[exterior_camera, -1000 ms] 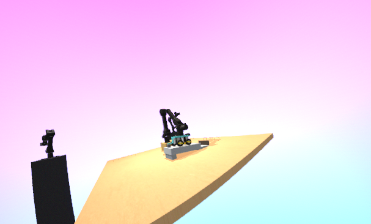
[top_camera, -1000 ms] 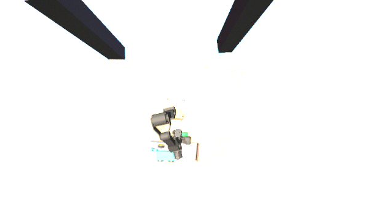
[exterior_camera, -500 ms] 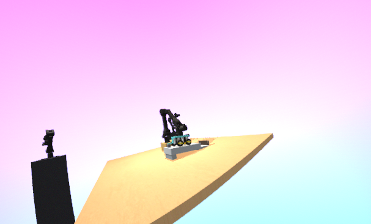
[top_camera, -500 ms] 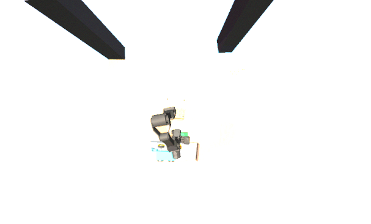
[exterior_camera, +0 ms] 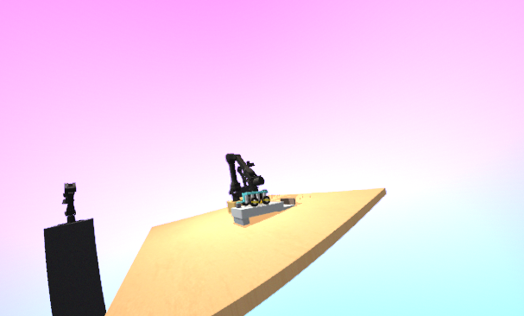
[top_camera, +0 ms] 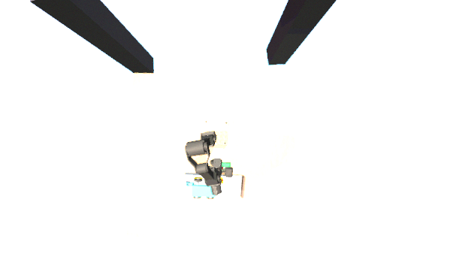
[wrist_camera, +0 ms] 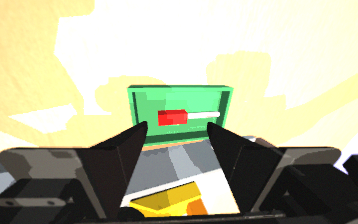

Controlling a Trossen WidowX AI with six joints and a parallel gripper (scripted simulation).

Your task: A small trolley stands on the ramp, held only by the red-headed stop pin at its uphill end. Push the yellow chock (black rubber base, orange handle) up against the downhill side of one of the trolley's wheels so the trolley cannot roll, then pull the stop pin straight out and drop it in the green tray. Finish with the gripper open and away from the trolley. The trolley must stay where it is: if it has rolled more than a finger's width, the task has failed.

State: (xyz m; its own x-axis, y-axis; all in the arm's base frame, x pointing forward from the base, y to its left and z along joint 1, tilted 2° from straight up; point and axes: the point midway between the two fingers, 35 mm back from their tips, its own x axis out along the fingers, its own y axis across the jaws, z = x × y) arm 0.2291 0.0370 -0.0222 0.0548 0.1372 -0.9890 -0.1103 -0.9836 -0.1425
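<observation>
Right now the red-headed stop pin is 20 mm to the left of my gripper tip and 20 mm below it. Also, from my gripper tip: green tray 40 mm below, 10 mm to the left; then yellow chock 60 mm ahead, 50 mm above, 20 mm to the right; then cyan trolley 120 mm to the right, 100 mm ahead, 80 mm above.
</observation>
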